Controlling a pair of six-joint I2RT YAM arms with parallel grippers.
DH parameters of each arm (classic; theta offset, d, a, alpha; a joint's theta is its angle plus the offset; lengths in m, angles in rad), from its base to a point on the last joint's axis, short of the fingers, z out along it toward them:
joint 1: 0 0.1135 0.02 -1.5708
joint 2: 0 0 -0.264 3.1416
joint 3: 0.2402 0 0.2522 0
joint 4: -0.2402 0 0.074 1.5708
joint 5: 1.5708 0 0 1.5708
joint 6: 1.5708 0.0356 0 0
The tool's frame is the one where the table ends.
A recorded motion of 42 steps. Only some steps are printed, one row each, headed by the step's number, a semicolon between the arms.
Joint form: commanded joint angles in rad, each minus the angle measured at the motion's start. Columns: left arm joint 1, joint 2, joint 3, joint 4, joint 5, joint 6; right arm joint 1, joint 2, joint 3, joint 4, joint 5, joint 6.
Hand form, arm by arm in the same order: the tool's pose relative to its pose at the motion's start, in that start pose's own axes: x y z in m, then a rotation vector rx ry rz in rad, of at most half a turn. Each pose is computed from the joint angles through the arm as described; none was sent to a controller.
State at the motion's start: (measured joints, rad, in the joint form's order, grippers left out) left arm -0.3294 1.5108 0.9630 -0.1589 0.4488 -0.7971; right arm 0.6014 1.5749 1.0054 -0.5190 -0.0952 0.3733
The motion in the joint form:
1: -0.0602 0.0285 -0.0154 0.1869 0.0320 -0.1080; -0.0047 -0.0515 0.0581 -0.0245 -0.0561 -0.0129
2: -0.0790 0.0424 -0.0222 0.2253 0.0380 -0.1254; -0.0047 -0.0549 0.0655 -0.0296 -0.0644 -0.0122
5: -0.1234 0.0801 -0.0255 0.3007 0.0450 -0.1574; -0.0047 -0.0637 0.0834 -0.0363 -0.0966 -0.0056
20: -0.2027 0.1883 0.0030 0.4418 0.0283 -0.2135; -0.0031 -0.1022 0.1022 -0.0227 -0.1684 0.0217
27: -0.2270 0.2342 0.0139 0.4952 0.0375 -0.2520; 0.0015 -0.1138 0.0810 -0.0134 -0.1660 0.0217
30: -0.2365 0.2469 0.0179 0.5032 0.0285 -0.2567; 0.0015 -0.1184 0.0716 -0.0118 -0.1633 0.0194
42: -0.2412 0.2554 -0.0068 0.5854 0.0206 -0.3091; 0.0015 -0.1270 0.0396 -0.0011 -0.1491 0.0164
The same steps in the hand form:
1: 0.0054 -0.0177 0.0153 0.1370 -0.0132 -0.0118; -0.0139 0.0087 -0.0266 -0.0806 -0.0600 -0.0193
2: 0.0095 -0.0200 0.0214 0.1593 -0.0027 -0.0113; -0.0151 0.0098 -0.0291 -0.0904 -0.0623 -0.0197
5: 0.0183 -0.0267 0.0358 0.2022 0.0216 -0.0053; -0.0184 0.0130 -0.0356 -0.1276 -0.0687 -0.0174
20: 0.0316 -0.0394 0.0693 0.2629 0.0449 0.0014; -0.0231 0.0197 -0.0525 -0.2214 -0.1041 -0.0083
27: 0.0371 -0.0419 0.0825 0.2884 0.0684 -0.0171; -0.0186 0.0193 -0.0516 -0.2211 -0.1031 -0.0118
30: 0.0395 -0.0427 0.0866 0.2860 0.0695 -0.0183; -0.0166 0.0184 -0.0509 -0.2174 -0.1015 -0.0133
42: 0.0417 -0.0414 0.0886 0.3207 0.0501 -0.0512; -0.0105 0.0150 -0.0467 -0.1995 -0.0956 -0.0129

